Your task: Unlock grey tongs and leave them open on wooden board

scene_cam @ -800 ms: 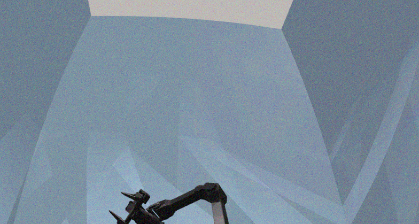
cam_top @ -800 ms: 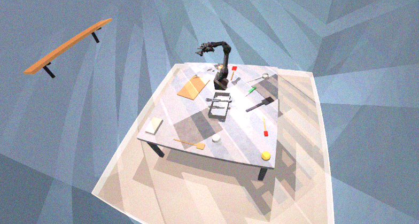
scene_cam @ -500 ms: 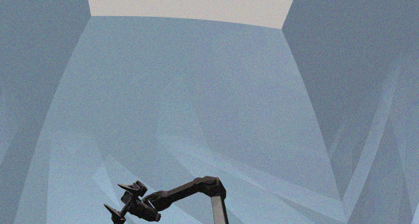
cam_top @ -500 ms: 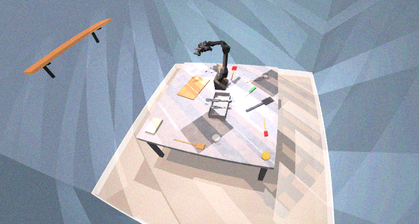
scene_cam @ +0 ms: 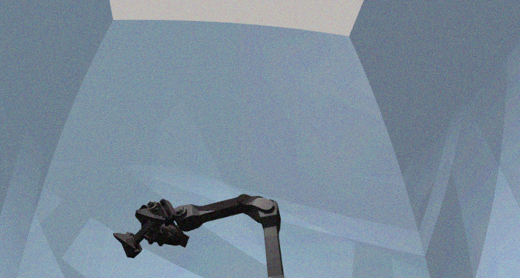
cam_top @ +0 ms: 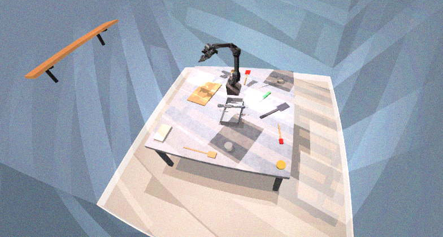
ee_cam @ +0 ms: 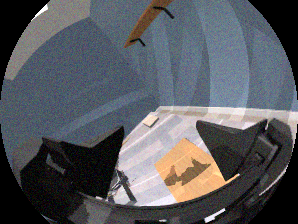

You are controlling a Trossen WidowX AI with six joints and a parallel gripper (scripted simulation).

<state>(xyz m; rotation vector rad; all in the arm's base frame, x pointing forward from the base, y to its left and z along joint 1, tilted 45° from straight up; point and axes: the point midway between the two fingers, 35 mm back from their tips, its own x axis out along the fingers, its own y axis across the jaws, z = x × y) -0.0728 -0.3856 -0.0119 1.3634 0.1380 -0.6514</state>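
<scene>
My gripper tip is 36 cm to the right of the grey roasting tin, 35 cm short of it and 33 cm above it. From my gripper tip the other things lie so: red spatula (42 cm to the left, 35 cm below, 24 cm behind); green-handled tool (64 cm to the left, 35 cm below, 12 cm ahead); wooden board (35 cm below, 7 cm ahead, 1 cm to the right).
</scene>
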